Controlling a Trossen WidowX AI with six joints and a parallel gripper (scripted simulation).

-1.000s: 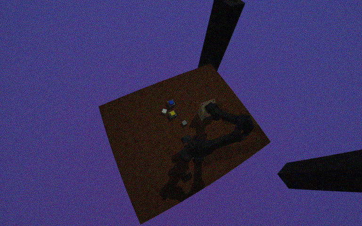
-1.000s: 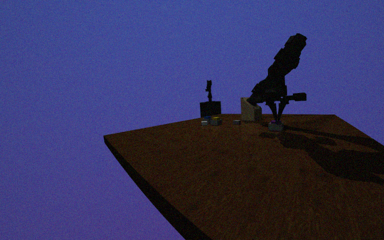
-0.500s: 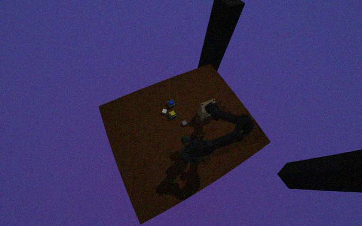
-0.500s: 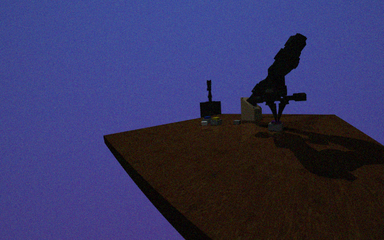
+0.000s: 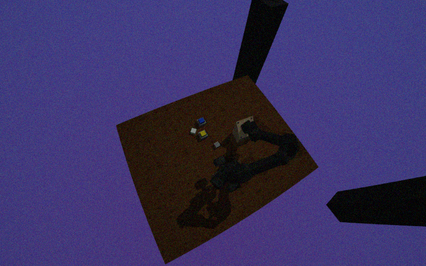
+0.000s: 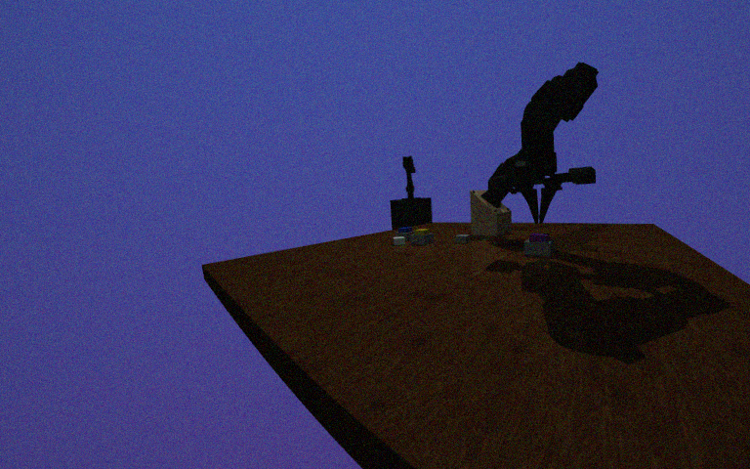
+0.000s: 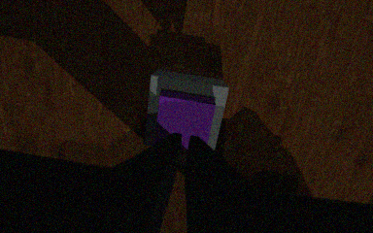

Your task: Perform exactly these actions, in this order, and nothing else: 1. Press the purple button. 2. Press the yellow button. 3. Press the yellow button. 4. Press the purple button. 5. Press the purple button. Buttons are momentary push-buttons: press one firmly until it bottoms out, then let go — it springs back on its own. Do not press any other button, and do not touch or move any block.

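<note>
Now: gripper tip 3 cm above the purple button. From my gripper tip the other things lie so: yellow button (5 cm behind, 30 cm to the right, 3 cm below); then grey block (2 cm behind, 36 cm to the right, 5 cm below); then blue button (10 cm behind, 38 cm to the right, 3 cm below).
</note>
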